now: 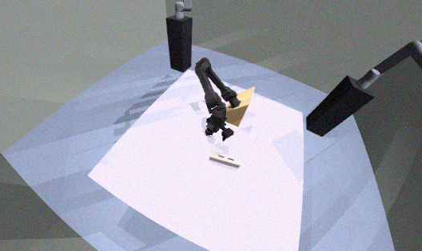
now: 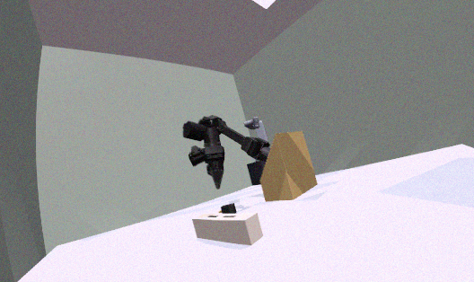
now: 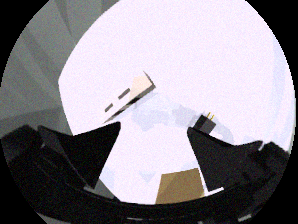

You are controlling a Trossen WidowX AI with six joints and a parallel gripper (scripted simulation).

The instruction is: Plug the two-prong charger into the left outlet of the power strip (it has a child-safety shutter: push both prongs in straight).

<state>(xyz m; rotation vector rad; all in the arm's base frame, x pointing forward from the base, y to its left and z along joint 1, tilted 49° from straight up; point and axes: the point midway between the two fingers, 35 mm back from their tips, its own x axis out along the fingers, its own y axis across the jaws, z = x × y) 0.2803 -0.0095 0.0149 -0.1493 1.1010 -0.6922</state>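
The dark two-prong charger lies 60 mm behind my gripper tip, 100 mm to the right of it and 110 mm below it.
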